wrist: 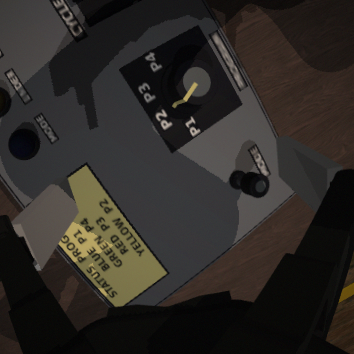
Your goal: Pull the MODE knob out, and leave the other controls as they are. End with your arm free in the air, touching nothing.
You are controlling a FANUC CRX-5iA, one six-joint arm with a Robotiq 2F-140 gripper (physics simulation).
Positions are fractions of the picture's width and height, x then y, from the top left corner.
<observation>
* my gripper: 0.49,0.50
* program dial: 0.53,0.24
</observation>
